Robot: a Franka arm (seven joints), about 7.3 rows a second.
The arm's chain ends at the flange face. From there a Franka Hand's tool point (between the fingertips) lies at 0.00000 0.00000 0.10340 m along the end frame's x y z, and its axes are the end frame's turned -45 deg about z.
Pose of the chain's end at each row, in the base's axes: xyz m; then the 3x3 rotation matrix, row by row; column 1 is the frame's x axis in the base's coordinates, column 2 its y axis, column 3 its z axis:
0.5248 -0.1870 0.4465; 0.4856 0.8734 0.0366; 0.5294 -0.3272 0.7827; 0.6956 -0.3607 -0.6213
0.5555 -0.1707 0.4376; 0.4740 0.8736 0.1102; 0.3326 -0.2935 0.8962; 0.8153 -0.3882 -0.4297
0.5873 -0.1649 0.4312; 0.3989 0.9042 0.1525; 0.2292 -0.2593 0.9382; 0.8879 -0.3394 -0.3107
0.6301 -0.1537 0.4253; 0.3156 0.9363 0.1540; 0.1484 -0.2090 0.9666; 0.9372 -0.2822 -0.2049
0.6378 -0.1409 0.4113; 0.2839 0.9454 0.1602; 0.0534 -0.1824 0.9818; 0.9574 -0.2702 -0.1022
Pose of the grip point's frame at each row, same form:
0.5286 -0.1061 0.3823; -0.2742 0.9610 0.0366; 0.6057 0.1430 0.7827; 0.7469 0.2368 -0.6213
0.5669 -0.0780 0.3932; -0.2826 0.9529 0.1102; 0.4427 0.0276 0.8962; 0.8510 0.3020 -0.4297
0.6031 -0.0679 0.3991; -0.3573 0.9214 0.1525; 0.3454 -0.0213 0.9382; 0.8678 0.3878 -0.3107
0.6460 -0.0538 0.4041; -0.4389 0.8852 0.1540; 0.2527 -0.0429 0.9666; 0.8622 0.4632 -0.2049
0.6544 -0.0394 0.4007; -0.4678 0.8692 0.1602; 0.1667 -0.0912 0.9818; 0.8680 0.4859 -0.1022

